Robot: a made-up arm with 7 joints. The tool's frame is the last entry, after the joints. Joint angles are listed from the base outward.
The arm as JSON. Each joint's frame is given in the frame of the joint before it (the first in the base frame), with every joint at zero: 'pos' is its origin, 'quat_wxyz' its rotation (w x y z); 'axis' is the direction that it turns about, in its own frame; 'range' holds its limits. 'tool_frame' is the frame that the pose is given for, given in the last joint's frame.
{
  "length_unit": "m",
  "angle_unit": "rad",
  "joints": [
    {
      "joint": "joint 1",
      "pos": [
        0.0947,
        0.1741,
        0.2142
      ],
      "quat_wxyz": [
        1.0,
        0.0,
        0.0,
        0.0
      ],
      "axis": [
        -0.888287,
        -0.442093,
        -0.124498
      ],
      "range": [
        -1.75,
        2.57
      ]
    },
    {
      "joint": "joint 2",
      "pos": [
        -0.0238,
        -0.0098,
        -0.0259
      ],
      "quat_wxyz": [
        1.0,
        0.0,
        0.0,
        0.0
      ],
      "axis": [
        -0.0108,
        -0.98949,
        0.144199
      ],
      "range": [
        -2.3,
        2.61
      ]
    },
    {
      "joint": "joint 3",
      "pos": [
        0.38,
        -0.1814,
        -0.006
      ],
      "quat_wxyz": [
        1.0,
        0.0,
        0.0,
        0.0
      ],
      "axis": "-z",
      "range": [
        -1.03,
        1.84
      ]
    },
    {
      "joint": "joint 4",
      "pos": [
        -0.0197,
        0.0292,
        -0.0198
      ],
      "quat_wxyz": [
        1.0,
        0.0,
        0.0,
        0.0
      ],
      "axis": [
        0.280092,
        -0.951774,
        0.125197
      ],
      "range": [
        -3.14,
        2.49
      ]
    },
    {
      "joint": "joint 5",
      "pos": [
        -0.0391,
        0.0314,
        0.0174
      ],
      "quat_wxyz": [
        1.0,
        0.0,
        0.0,
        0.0
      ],
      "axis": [
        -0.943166,
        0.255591,
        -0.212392
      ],
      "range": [
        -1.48,
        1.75
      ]
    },
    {
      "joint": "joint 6",
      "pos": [
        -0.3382,
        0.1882,
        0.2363
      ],
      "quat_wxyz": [
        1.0,
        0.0,
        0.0,
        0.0
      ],
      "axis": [
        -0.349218,
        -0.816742,
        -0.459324
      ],
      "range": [
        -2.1,
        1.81
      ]
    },
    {
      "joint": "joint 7",
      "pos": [
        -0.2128,
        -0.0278,
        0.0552
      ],
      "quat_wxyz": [
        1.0,
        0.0,
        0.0,
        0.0
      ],
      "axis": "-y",
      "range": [
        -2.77,
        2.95
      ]
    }
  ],
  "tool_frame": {
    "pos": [
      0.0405,
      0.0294,
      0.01
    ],
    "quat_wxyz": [
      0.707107,
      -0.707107,
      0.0,
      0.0
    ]
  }
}
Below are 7 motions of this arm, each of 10 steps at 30 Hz.
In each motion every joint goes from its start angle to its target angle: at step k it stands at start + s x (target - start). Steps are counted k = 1, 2, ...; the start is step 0. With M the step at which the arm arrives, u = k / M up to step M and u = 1 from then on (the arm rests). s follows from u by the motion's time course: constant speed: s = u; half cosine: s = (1 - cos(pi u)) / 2; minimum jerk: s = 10 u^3 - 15 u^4 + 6 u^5.
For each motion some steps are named. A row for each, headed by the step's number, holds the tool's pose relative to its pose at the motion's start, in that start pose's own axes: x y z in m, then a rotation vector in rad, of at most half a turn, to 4 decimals.
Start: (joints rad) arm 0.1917 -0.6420 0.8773 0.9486 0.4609 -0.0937 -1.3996
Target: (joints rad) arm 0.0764 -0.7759 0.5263 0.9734 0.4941 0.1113 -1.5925
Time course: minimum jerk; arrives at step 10
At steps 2, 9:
2: -0.0031 0.0077 -0.0133 -0.0153 -0.0072 0.0093
9: -0.0475 0.0831 -0.2420 -0.2471 -0.1414 0.1680

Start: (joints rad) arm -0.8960 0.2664 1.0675 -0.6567 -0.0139 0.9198 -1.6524
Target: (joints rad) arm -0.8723 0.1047 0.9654 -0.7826 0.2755 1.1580 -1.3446
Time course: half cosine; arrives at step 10
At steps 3, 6, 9, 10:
3: 0.0187 -0.0014 0.0302 -0.0393 0.1070 -0.1083
6: 0.0673 -0.0008 0.0883 -0.1625 0.3198 -0.3510
9: 0.1072 0.0023 0.1226 -0.2818 0.4519 -0.5275
10: 0.1104 0.0026 0.1249 -0.2919 0.4612 -0.5410

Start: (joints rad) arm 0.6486 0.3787 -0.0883 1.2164 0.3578 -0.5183 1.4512
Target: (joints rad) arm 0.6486 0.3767 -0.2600 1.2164 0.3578 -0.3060 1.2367
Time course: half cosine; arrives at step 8
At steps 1, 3, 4, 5, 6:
1: 0.0000 -0.0021 -0.0027 0.0016 0.0010 0.0020
3: -0.0002 -0.0168 -0.0218 0.0124 0.0086 0.0158
4: -0.0006 -0.0264 -0.0357 0.0196 0.0148 0.0257
5: -0.0011 -0.0355 -0.0499 0.0266 0.0215 0.0357
6: -0.0018 -0.0427 -0.0620 0.0324 0.0278 0.0442

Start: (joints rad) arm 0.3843 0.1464 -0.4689 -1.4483 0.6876 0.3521 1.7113
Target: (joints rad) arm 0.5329 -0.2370 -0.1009 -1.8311 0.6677 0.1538 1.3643
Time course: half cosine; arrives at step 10
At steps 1, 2, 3, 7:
1: 0.0081 0.0095 -0.0078 0.0158 0.0057 0.0276
2: 0.0303 0.0387 -0.0297 0.0619 0.0212 0.1079
3: 0.0615 0.0884 -0.0621 0.1347 0.0427 0.2335
7: 0.1417 0.4198 -0.1809 0.5422 0.1044 0.9037

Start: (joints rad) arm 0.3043 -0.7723 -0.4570 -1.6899 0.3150 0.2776 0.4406
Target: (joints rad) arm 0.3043 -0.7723 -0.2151 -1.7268 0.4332 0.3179 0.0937
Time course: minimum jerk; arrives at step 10
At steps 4, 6, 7, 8, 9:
4: 0.0325 -0.0146 -0.0193 0.0220 -0.0033 0.1530
6: 0.0687 -0.0285 -0.0435 0.0480 -0.0136 0.3276
7: 0.0836 -0.0334 -0.0544 0.0590 -0.0200 0.4009
8: 0.0936 -0.0365 -0.0620 0.0665 -0.0251 0.4507
9: 0.0982 -0.0378 -0.0656 0.0700 -0.0277 0.4740

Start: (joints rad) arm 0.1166 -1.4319 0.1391 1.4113 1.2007 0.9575 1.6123
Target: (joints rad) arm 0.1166 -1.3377 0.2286 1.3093 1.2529 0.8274 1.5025
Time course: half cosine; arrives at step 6
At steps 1, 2, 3, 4, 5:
1: 0.0010 0.0013 0.0036 0.0075 -0.0048 0.0111
2: 0.0037 0.0051 0.0135 0.0274 -0.0186 0.0420
3: 0.0075 0.0109 0.0275 0.0535 -0.0388 0.0857
4: 0.0112 0.0176 0.0419 0.0780 -0.0606 0.1311
5: 0.0140 0.0230 0.0528 0.0951 -0.0775 0.1653

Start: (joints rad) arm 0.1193 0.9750 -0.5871 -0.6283 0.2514 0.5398 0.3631
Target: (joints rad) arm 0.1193 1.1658 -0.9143 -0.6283 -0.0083 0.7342 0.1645
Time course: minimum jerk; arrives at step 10
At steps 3, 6, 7, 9, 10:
3: -0.0370 0.0103 -0.0202 0.0106 0.0028 -0.0505
6: -0.1393 0.0562 -0.0876 0.0500 0.0007 -0.1994
7: -0.1647 0.0727 -0.1086 0.0630 -0.0034 -0.2398
9: -0.1875 0.0899 -0.1301 0.0765 -0.0092 -0.2784
10: -0.1887 0.0909 -0.1313 0.0773 -0.0095 -0.2805

